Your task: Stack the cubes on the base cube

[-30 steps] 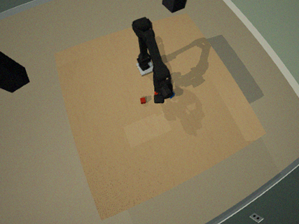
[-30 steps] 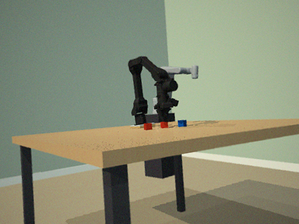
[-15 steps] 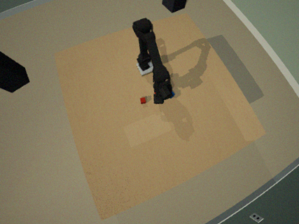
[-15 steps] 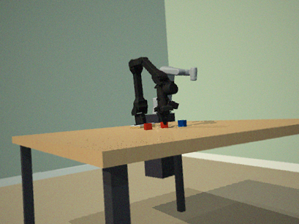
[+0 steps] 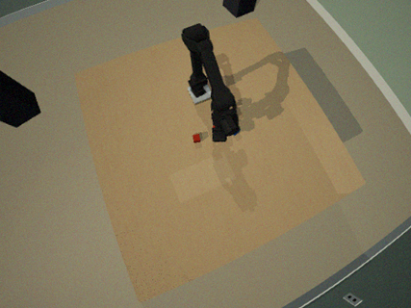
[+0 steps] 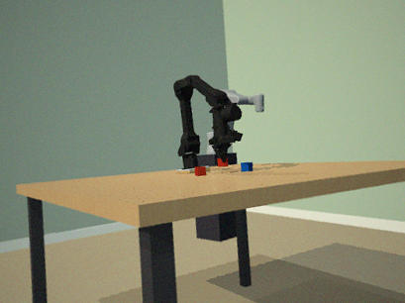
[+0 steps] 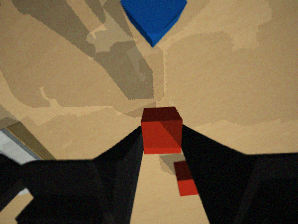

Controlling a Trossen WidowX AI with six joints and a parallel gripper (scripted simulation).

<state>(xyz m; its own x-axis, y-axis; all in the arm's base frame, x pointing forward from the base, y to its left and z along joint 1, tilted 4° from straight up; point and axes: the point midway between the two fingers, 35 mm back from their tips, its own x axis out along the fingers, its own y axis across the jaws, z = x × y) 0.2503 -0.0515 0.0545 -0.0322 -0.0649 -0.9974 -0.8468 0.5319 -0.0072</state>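
The blue base cube is 9 cm to the left of my gripper tip, 5 cm ahead of it and 3 cm below it.
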